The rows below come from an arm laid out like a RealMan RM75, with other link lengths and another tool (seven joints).
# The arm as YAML. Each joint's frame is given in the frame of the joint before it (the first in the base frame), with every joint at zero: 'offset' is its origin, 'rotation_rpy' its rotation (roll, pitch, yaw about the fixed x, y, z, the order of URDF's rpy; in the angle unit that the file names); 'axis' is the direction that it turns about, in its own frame. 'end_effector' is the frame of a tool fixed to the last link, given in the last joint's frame.
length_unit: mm
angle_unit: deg
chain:
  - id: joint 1
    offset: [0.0, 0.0, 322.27]
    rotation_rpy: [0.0, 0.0, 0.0]
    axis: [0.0, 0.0, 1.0]
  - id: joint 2
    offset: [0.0, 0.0, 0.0]
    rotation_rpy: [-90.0, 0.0, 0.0]
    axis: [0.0, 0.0, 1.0]
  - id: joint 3
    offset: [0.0, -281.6, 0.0]
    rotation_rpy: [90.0, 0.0, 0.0]
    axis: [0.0, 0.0, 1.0]
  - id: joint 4
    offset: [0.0, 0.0, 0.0]
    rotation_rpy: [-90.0, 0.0, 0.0]
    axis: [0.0, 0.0, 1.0]
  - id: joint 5
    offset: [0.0, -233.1, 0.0]
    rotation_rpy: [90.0, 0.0, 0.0]
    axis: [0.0, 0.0, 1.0]
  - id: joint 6
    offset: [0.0, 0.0, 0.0]
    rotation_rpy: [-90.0, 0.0, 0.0]
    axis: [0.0, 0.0, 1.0]
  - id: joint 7
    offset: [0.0, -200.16, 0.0]
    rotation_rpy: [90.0, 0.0, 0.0]
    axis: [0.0, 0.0, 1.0]
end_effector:
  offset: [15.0, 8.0, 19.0]
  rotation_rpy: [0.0, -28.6, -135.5]
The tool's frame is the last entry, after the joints.
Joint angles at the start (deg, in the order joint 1, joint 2, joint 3, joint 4, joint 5, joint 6, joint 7): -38.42 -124.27 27.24 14.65 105.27 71.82 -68.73
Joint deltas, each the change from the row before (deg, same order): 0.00 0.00 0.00 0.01 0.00 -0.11 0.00; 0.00 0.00 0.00 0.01 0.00 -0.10 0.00; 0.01 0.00 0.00 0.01 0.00 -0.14 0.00; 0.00 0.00 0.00 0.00 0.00 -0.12 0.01; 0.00 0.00 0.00 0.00 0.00 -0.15 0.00; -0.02 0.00 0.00 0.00 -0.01 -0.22 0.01; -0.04 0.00 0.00 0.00 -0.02 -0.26 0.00; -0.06 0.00 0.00 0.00 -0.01 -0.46 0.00; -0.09 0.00 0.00 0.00 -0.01 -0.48 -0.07; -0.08 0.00 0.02 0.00 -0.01 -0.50 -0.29; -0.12 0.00 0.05 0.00 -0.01 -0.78 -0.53; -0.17 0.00 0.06 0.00 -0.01 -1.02 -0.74; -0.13 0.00 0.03 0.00 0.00 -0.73 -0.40; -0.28 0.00 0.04 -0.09 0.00 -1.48 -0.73
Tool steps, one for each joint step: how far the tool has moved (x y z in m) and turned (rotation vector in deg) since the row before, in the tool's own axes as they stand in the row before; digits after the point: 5 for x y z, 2 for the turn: 0.00034 0.00022 -0.00017 -0.04 0.10 0.03; 0.00030 0.00021 -0.00015 -0.04 0.09 0.03; 0.00045 0.00025 -0.00029 -0.06 0.13 0.03; 0.00038 0.00019 -0.00018 -0.04 0.11 0.03; 0.00048 0.00024 -0.00022 -0.05 0.14 0.03; 0.00064 0.00042 -0.00016 -0.07 0.18 0.06; 0.00070 0.00056 -0.00006 -0.08 0.21 0.07; 0.00130 0.00089 -0.00021 -0.13 0.38 0.11; 0.00129 0.00100 -0.00001 -0.15 0.38 0.07; 0.00140 0.00101 -0.00011 -0.25 0.41 -0.12; 0.00220 0.00151 -0.00020 -0.42 0.64 -0.26; 0.00281 0.00205 -0.00016 -0.57 0.82 -0.37; 0.00195 0.00149 -0.00004 -0.35 0.58 -0.15; 0.00398 0.00266 0.00004 -0.70 1.15 -0.30
